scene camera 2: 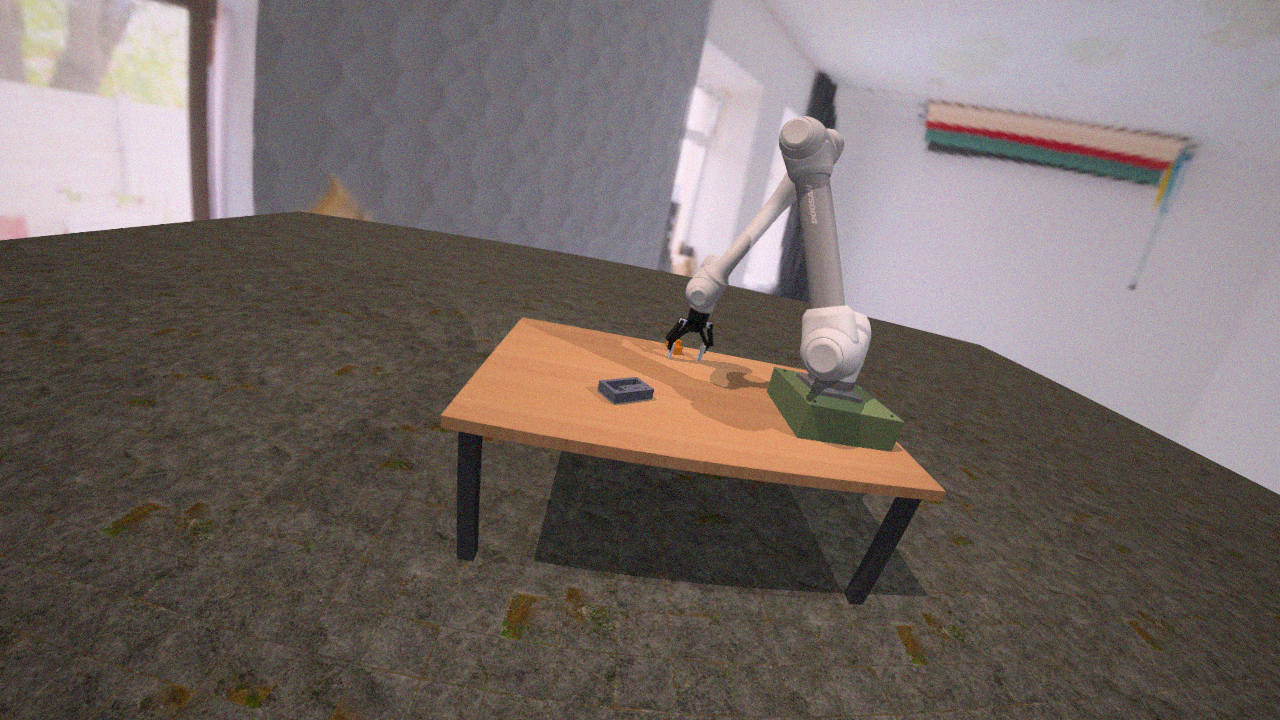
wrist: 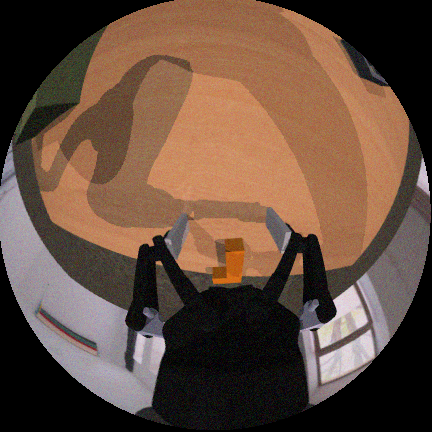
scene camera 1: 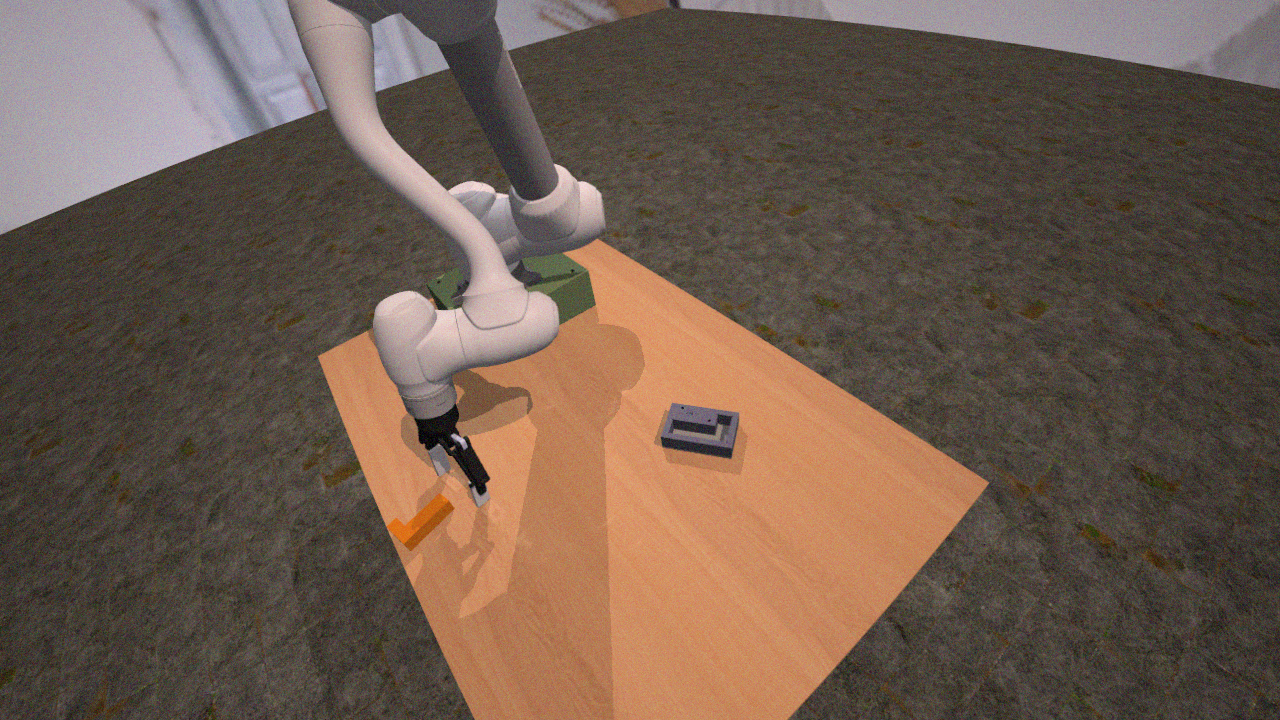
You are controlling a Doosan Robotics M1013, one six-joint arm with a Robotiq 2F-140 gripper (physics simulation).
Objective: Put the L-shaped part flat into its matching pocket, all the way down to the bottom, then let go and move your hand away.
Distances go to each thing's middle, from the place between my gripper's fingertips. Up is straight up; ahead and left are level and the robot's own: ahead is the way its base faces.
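Labels:
There is the orange L-shaped part (scene camera 1: 411, 534), which sits 3 cm ahead of my hand and 10 cm to the right of it, and 1 cm above it.

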